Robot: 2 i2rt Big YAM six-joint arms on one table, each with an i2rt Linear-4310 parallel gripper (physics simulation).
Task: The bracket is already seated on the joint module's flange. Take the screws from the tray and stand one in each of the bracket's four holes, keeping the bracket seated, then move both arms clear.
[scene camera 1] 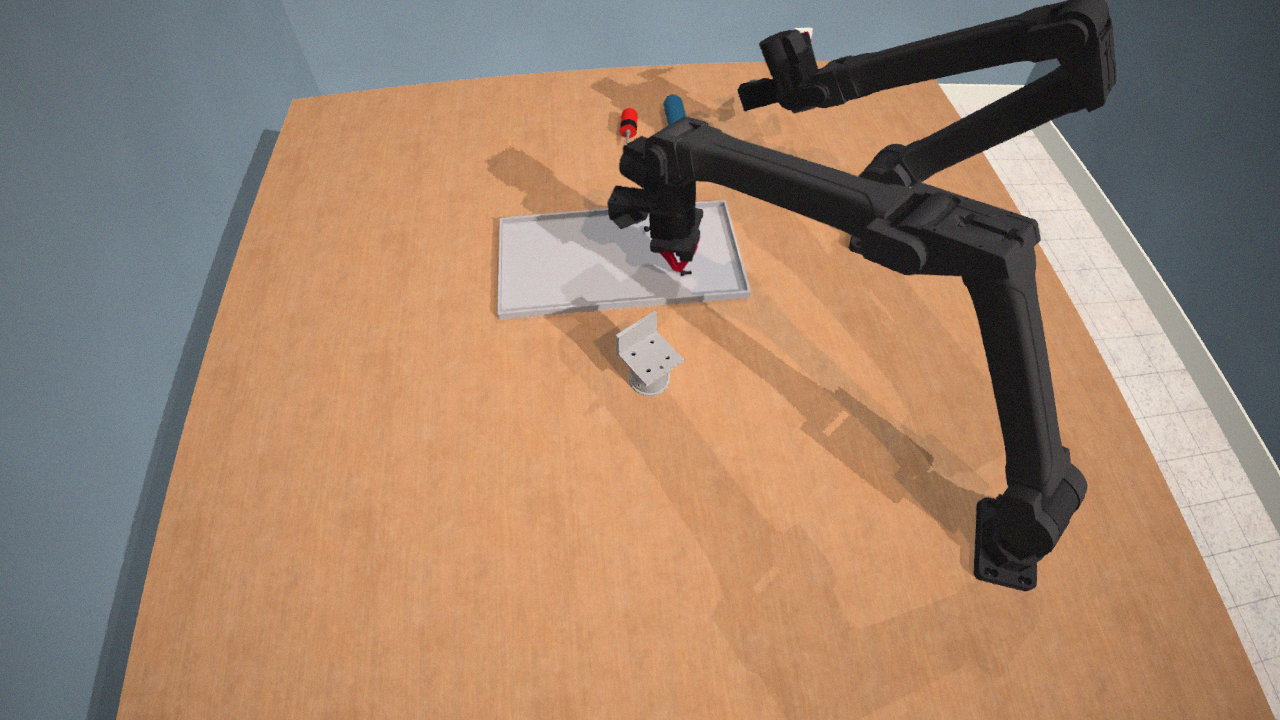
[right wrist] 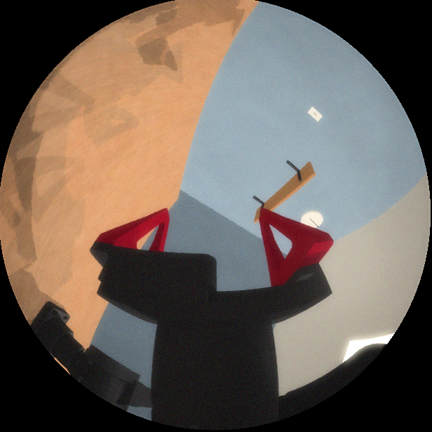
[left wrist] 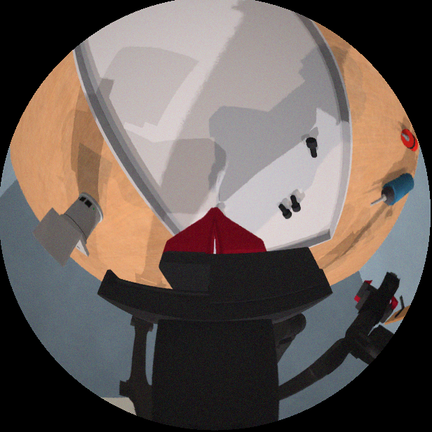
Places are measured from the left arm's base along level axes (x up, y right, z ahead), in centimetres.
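Pixels of known places: left gripper, between the fingertips: (scene camera 1: 677, 270); left arm's base, origin of its link: (scene camera 1: 1003, 544).
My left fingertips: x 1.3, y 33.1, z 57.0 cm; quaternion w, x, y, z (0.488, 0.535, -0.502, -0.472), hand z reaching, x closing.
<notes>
Ahead of a thing's pixels: the offset from my left fingertips to its top centre. "pt": to the spot under its first point.
The grey tray {dx +0.3, dy +0.8, dz +10.7 cm} (scene camera 1: 617, 259) lies behind the white bracket (scene camera 1: 646, 349), which sits on the joint module {pt dx +4.9, dy -25.4, dz -2.3 cm} (scene camera 1: 650, 383). My left gripper (scene camera 1: 677, 262) is shut low over the tray's right part. In the left wrist view its red fingers (left wrist: 216, 225) meet at the tray's (left wrist: 225, 100) near edge. One black screw (left wrist: 312, 146) lies alone on the tray and two more (left wrist: 289, 207) lie side by side. I see nothing between the fingers. The bracket and module (left wrist: 70, 227) show at the left. My right gripper (scene camera 1: 752, 92) (right wrist: 213, 229) is raised at the table's far edge, open and empty.
A red-handled screwdriver {dx +2.1, dy +34.0, dz +19.2 cm} (scene camera 1: 627, 120) and a blue-handled one {pt dx +2.6, dy +40.2, dz +11.3 cm} (scene camera 1: 673, 109) lie behind the tray, and both also show in the left wrist view (left wrist: 409, 139) (left wrist: 397, 189). The left arm's base (scene camera 1: 1012, 546) stands at the right. A tiled strip runs along the table's right side.
</notes>
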